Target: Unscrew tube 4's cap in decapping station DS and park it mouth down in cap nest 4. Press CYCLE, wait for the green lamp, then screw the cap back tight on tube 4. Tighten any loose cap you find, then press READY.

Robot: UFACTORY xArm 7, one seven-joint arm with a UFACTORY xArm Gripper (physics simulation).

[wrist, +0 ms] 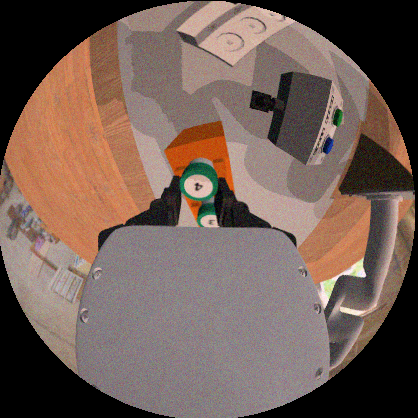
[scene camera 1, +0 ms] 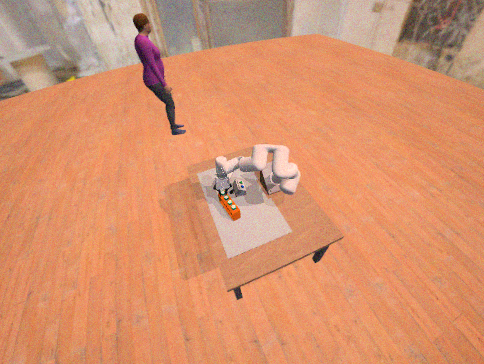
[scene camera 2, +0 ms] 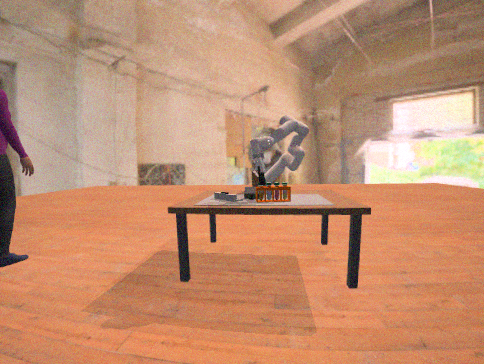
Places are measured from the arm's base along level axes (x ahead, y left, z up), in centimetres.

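Where they show: gripper, between the fingertips: [wrist: 197,189] [scene camera 1: 223,194] [scene camera 2: 263,184]; arm's base, origin of its link: [wrist: 384,196] [scene camera 1: 276,177].
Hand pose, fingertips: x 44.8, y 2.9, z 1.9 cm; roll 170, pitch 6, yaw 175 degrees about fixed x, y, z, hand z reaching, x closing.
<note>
Things, the pixels of their top centre, and the offset from my fingertips. "*": a spot on its surface instead. Level surfaces: height alone.
- green cap marked 4, centre of its top: [wrist: 197,186] dx -0.2, dy -1.3, dz +1.3 cm
- orange rack, centre of its top: [wrist: 215,222] [scene camera 2: 272,185] [scene camera 1: 228,200] dx -2.1, dy +6.3, dz -0.7 cm
- cap marked 3, centre of its top: [wrist: 210,221] dx -1.4, dy +3.7, dz +1.1 cm
- dark box, centre of its top: [wrist: 330,128] [scene camera 2: 253,186] [scene camera 1: 238,183] dx -14.8, dy -8.5, dz -2.6 cm
- green button, centre of its top: [wrist: 341,118] dx -17.2, dy -10.6, dz -3.5 cm
- blue button, centre of its top: [wrist: 330,147] dx -16.8, dy -6.1, dz -3.5 cm
- pale block with round rings, a spot on its surface: [wrist: 217,46] * dx -1.7, dy -17.2, dz -10.0 cm
- small black fixture, a spot on its surface: [wrist: 262,101] * dx -7.7, dy -9.0, dz -8.6 cm
- grey mat, height of its surface: dz -11.0 cm
- wooden table, height of its surface: dz -11.3 cm
The green cap marked 4 [wrist: 199,186] sits on its tube at the end of the orange rack [wrist: 197,142] [scene camera 1: 234,214]. My gripper [wrist: 197,189] [scene camera 1: 222,191] [scene camera 2: 260,183] is shut on this cap, one black finger on each side. The cap marked 3 [wrist: 207,217] is behind it, partly hidden by the gripper body. A dark box [wrist: 301,115] [scene camera 1: 240,188] carries a green button [wrist: 338,117] and a blue button [wrist: 328,145]. A pale block with round rings [wrist: 217,46] is at the top of the wrist view. No lit lamp can be made out.
A small black fixture [wrist: 262,101] sticks out from the dark box's side, beyond the rack. A large dark wedge-shaped block [wrist: 377,172] stands near the arm's base. A grey mat [scene camera 1: 250,237] lies on the wooden table [scene camera 1: 280,260]. A person in purple [scene camera 1: 150,62] [scene camera 2: 7,127] stands away from the table.
</note>
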